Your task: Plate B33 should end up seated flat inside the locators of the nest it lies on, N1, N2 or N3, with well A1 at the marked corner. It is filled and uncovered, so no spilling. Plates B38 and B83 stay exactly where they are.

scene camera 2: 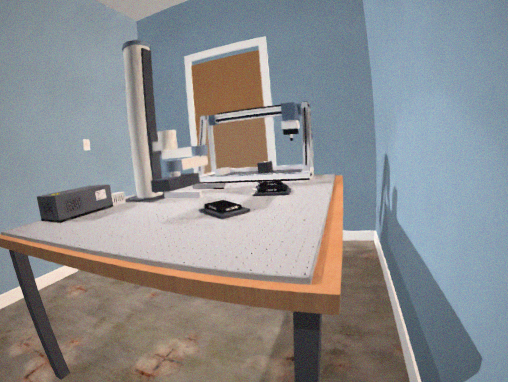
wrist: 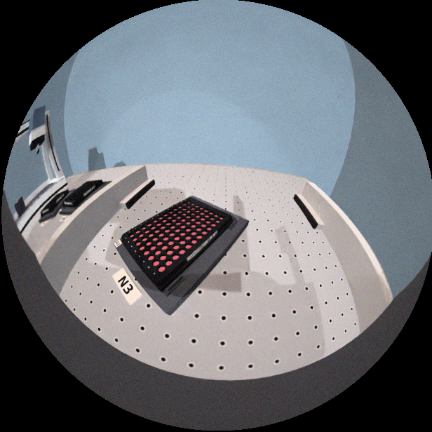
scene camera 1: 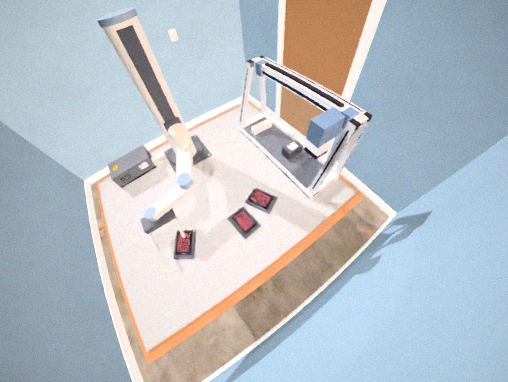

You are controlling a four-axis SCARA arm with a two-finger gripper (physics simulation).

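A black plate with red-filled wells [scene camera 1: 184,243] [scene camera 2: 222,205] [wrist: 177,237] lies on the dark nest labelled N3 [wrist: 172,302]. It is turned diagonally in the wrist view. A wider strip of nest shows along its lower right side. Its number is not readable, and I cannot tell whether it is fully flat. A small tag [wrist: 118,243] marks the nest's left corner. My gripper [scene camera 1: 170,241] [scene camera 2: 200,190] [wrist: 224,178] is open and empty, its fingers wide apart above the table. In scene camera 1, one fingertip overlaps the plate's back edge.
Two more red-filled plates [scene camera 1: 245,220] [scene camera 1: 260,199] lie on nests to the right; they also show beyond the left finger in the wrist view. Their numbers are unreadable. A gantry frame [scene camera 1: 302,86] [scene camera 2: 245,114] stands at the back right. A dark grey box [scene camera 1: 131,167] [scene camera 2: 75,202] stands at the left.
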